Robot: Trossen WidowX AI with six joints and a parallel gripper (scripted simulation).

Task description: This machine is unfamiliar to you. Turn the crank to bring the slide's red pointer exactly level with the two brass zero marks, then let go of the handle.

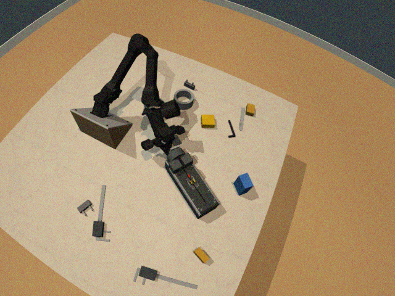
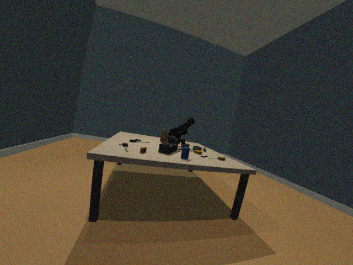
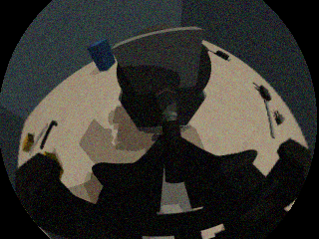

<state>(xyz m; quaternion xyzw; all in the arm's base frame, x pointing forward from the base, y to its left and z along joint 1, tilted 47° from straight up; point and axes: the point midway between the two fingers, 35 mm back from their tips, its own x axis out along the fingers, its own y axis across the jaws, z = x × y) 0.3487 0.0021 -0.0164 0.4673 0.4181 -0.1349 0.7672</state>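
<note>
My gripper tip is now 30 mm below the crank handle, 10 mm to the right of it and 10 mm past it. Round my gripper tip: yellow block (250 mm to the left, 90 mm ahead, 20 mm below); then red pointer (110 mm ahead, 80 mm to the right, 50 mm above); then black hex key (250 mm to the left, 210 mm ahead, 30 mm below).
</note>
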